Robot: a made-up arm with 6 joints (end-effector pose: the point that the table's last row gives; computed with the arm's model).
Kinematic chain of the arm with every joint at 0, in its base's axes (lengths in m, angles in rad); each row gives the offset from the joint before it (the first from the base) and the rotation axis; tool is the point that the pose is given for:
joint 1: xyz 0 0 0.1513 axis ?
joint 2: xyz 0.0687 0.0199 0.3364 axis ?
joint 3: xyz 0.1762 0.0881 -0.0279 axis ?
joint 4: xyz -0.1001 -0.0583 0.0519 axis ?
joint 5: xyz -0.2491 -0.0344 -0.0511 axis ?
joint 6: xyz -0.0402 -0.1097 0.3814 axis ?
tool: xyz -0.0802 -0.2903 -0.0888
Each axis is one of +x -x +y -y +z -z.
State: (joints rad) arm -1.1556 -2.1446 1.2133 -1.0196 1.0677 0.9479
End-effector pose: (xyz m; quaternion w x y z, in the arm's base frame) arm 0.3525 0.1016 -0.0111 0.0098 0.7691 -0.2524 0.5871
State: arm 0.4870 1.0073 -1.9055 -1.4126 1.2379 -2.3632
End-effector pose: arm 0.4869 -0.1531 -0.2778 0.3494 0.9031 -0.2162 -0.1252
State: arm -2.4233 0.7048 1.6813 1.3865 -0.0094 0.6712
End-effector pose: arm -0.1451 0.5461 -0.1596 0.2054 -0.6788 0.6616 -0.2434
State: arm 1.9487 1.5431 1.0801 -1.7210 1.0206 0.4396
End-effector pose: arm 0.9178 -0.4048 -0.2874 0.5043 0.2076 0.8157 0.1932
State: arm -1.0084 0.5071 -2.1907 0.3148 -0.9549 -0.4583
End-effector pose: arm -0.0849 0.0754 1.1528 0.5525 -0.5957 -0.2381 0.5322
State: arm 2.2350 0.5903 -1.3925 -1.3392 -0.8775 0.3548
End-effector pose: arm 0.4185 -0.2913 -0.4786 0.4478 0.1354 0.6933 0.5482
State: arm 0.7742 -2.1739 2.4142 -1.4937 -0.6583 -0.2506
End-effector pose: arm 0.4158 0.3079 -0.3121 0.0264 -0.3539 -0.3428 -0.8698
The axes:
joint 1: +y
joint 2: +x
joint 3: -z
joint 4: +x
joint 5: -y
joint 6: +z

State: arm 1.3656 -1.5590 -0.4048 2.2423 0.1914 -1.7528
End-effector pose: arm 0.6179 -0.0804 0.6207 0.2116 -0.3943 0.5729 -0.6867
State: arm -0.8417 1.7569 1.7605 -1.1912 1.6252 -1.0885
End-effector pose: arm -0.9155 -0.1945 0.7864 0.7218 0.2836 -0.2062 -0.5967
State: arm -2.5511 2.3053 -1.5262 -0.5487 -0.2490 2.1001
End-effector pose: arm -0.3569 -0.1673 0.1031 0.7073 0.6089 0.3456 0.0977
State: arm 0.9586 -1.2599 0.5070 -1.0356 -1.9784 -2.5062
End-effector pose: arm 0.3067 -0.0586 0.0999 0.5945 0.5755 0.4937 0.2676
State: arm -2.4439 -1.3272 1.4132 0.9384 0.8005 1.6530
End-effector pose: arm 0.2173 0.1744 0.0102 0.2067 0.4571 0.5591 0.6600
